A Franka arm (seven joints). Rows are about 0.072 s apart.
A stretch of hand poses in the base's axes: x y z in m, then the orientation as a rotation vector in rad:
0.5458, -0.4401, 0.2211, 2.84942, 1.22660, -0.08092
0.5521, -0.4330, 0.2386, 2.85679, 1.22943, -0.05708
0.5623, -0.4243, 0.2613, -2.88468, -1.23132, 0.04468
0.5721, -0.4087, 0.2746, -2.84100, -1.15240, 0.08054
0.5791, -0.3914, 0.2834, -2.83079, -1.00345, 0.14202
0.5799, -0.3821, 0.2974, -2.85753, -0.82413, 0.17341
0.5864, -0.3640, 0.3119, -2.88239, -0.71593, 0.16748
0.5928, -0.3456, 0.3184, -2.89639, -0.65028, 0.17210
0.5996, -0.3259, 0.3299, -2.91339, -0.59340, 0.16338
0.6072, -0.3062, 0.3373, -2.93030, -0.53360, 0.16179
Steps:
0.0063, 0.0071, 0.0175, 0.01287, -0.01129, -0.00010
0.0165, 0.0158, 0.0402, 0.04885, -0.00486, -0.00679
0.0263, 0.0314, 0.0535, 0.10294, 0.04385, -0.04520
0.0333, 0.0487, 0.0623, 0.14011, 0.10377, -0.13667
0.0341, 0.0580, 0.0763, 0.15490, 0.13199, -0.25698
0.0406, 0.0761, 0.0908, 0.15921, 0.12855, -0.33142
0.0470, 0.0945, 0.0973, 0.15834, 0.13099, -0.37652
0.0538, 0.1142, 0.1088, 0.15618, 0.12295, -0.41609
0.0614, 0.1339, 0.1162, 0.15119, 0.11892, -0.45747

